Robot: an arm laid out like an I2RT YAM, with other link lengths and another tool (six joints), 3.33 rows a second.
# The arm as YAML. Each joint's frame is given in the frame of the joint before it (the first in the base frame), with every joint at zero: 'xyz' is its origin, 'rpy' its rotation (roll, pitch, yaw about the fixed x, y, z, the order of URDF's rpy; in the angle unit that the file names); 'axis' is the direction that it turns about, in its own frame. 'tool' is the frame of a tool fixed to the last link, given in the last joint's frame.
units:
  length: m
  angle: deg
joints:
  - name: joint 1
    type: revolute
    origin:
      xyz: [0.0, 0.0, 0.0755]
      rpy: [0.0, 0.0, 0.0]
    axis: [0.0, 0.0, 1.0]
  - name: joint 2
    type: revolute
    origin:
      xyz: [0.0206, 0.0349, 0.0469]
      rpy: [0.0, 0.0, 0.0]
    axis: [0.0, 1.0, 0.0]
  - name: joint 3
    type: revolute
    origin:
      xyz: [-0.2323, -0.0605, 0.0]
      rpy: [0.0, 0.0, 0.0]
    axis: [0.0, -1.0, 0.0]
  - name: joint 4
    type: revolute
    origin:
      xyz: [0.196, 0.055, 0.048]
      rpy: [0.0, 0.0, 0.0]
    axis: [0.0, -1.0, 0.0]
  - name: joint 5
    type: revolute
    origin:
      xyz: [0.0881, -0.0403, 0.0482]
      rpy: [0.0, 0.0, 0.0]
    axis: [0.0, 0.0, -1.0]
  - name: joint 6
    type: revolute
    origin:
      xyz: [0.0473, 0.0, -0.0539]
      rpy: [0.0, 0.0, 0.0]
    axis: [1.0, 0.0, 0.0]
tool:
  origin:
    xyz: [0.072, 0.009, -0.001]
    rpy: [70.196, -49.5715, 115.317]
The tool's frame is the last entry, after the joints.
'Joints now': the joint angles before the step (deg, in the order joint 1, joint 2, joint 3, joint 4, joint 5, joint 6). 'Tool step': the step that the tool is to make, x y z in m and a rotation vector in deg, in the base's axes. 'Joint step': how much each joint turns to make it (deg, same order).
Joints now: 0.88, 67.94, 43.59, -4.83, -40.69, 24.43
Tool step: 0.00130, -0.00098, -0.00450, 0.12, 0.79, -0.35
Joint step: -0.17, 0.70, -0.43, 0.52, 0.09, 0.26
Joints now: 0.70, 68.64, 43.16, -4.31, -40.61, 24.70
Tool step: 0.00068, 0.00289, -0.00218, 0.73, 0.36, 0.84
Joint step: 0.35, 0.79, -0.36, 1.15, -0.79, 0.52
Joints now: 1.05, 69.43, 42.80, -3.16, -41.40, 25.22
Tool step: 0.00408, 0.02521, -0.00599, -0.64, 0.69, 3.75
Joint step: 5.44, 3.42, 1.06, 1.92, 1.76, 0.44
